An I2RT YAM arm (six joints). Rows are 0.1 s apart.
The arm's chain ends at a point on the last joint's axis. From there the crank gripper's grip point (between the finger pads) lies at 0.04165 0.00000 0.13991 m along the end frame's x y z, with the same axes.
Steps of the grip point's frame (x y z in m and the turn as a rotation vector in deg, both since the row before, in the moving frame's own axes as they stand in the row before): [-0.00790 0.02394 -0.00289 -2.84 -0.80 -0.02]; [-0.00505 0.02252 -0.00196 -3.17 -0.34 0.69]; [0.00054 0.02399 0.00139 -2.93 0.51 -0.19]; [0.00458 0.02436 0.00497 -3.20 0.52 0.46]
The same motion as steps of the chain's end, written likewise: [-0.00594 0.01701 -0.00329 -2.84 -0.80 -0.02]; [-0.00417 0.01428 -0.00198 -3.17 -0.34 0.69]; [-0.00071 0.01699 0.00195 -2.93 0.51 -0.19]; [0.00335 0.01622 0.00558 -3.20 0.52 0.46]
